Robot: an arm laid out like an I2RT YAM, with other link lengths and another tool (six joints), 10 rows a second.
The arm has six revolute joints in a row. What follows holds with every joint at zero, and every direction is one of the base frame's. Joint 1 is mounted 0.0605 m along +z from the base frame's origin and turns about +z. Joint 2 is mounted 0.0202 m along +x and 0.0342 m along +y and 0.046 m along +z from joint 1 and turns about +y. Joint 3 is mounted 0.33 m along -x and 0.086 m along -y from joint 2 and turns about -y. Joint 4 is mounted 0.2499 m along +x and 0.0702 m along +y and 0.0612 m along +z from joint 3 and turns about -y. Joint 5 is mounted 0.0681 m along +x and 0.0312 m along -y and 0.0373 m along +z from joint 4 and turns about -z. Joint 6 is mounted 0.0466 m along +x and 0.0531 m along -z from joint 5 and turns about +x. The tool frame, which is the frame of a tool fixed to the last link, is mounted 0.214 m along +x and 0.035 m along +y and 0.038 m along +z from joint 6; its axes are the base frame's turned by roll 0.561, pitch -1.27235 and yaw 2.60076 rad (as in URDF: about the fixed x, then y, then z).
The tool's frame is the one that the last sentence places.
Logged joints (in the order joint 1, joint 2, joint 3, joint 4, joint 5, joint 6), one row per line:
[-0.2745 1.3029 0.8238 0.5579 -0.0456 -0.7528]
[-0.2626 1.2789 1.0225 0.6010 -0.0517 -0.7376]
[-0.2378 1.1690 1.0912 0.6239 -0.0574 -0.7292]
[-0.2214 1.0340 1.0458 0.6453 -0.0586 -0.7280]
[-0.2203 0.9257 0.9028 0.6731 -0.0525 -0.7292]
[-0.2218 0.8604 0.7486 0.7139 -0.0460 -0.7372]
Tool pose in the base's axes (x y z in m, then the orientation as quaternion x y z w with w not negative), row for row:
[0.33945 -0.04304 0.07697 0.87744 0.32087 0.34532 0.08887]
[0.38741 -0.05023 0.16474 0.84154 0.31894 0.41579 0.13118]
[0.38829 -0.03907 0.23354 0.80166 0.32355 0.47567 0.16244]
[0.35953 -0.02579 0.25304 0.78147 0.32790 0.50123 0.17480]
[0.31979 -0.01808 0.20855 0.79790 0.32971 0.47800 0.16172]
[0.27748 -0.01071 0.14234 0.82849 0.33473 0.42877 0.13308]
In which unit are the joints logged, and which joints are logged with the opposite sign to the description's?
The joints are logged in radians. Opposite sign: joint 4.
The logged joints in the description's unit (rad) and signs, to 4 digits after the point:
[-0.2745 1.3029 0.8238 -0.5579 -0.0456 -0.7528]
[-0.2626 1.2789 1.0225 -0.6010 -0.0517 -0.7376]
[-0.2378 1.1690 1.0912 -0.6239 -0.0574 -0.7292]
[-0.2214 1.0340 1.0458 -0.6453 -0.0586 -0.7280]
[-0.2203 0.9257 0.9028 -0.6731 -0.0525 -0.7292]
[-0.2218 0.8604 0.7486 -0.7139 -0.0460 -0.7372]

